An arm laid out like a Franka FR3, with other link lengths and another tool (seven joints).
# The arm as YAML. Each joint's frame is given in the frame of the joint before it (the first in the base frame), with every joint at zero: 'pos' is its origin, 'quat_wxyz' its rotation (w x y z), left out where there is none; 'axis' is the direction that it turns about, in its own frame. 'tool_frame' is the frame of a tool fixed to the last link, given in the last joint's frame.
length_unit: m
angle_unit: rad
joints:
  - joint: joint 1
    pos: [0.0, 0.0, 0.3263]
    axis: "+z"
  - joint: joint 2
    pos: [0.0, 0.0, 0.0]
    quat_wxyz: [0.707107, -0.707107, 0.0, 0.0]
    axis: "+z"
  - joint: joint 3
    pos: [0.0, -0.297, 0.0]
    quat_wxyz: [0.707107, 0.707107, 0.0, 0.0]
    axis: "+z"
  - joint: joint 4
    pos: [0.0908, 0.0, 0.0]
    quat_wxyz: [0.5, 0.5, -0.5, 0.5]
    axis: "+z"
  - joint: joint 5
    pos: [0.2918, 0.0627, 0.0]
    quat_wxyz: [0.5, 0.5, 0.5, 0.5]
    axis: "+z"
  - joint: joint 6
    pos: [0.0, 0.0, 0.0]
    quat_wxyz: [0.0, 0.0, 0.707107, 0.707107]
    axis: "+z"
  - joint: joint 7
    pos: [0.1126, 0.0, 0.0]
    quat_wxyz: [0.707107, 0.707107, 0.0, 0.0]
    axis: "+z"
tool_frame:
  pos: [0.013, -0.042, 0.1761]
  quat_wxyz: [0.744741, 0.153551, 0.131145, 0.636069]
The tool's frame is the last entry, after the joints.
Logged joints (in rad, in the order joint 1, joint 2, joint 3, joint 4, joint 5, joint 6, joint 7), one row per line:
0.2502, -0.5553, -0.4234, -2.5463, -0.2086, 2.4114, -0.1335
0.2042, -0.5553, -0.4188, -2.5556, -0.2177, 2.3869, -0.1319
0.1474, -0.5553, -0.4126, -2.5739, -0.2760, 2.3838, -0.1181
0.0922, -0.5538, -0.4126, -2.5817, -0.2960, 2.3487, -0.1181
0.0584, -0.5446, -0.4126, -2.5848, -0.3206, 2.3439, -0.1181
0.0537, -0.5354, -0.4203, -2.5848, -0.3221, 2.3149, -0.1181
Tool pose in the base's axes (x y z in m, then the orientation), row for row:
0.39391, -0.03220, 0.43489, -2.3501, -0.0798, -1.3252
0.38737, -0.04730, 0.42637, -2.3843, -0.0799, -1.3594
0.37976, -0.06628, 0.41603, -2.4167, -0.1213, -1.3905
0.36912, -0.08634, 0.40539, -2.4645, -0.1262, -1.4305
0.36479, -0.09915, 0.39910, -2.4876, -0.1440, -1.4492
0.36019, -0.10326, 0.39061, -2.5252, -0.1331, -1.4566
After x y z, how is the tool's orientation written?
As angles about the fixed x, y, z axes (roll, pitch, yaw), in radians.
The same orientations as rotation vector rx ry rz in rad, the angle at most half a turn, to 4 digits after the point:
-1.9733, 1.4874, -0.7128
-1.9771, 1.5465, -0.7056
-2.0039, 1.5949, -0.7413
-2.0128, 1.6715, -0.7288
-2.0256, 1.7066, -0.7383
-2.0389, 1.7422, -0.7015

